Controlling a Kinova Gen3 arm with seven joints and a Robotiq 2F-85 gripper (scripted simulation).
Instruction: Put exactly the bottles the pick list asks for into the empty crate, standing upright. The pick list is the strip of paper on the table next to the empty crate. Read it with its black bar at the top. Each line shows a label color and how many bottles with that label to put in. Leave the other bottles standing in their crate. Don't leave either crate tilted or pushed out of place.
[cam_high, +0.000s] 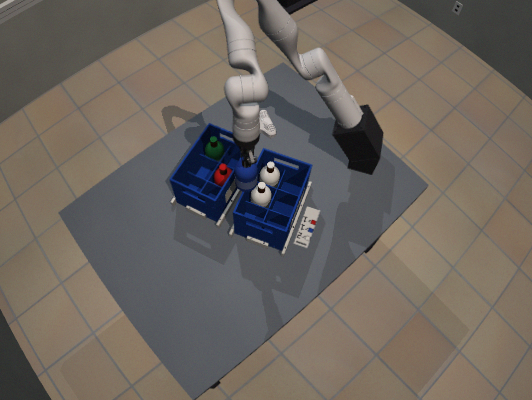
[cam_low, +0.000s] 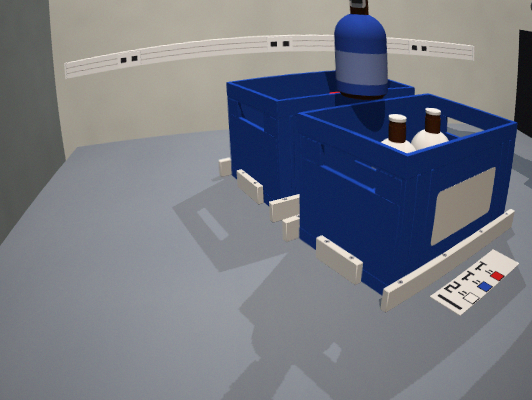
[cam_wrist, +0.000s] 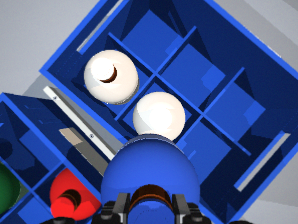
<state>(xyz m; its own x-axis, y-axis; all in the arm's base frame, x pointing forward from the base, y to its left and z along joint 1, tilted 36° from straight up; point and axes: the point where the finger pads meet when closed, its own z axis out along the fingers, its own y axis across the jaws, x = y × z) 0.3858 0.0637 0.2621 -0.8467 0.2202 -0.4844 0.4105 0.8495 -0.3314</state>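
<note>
Right now my hand is 70 mm above the blue-label bottle. Also, from my hand: white bottle (120 mm behind, 10 mm to the right, 250 mm below); then green-label bottle (50 mm behind, 230 mm to the right, 250 mm below); then red-label bottle (110 mm to the right, 250 mm below).
</note>
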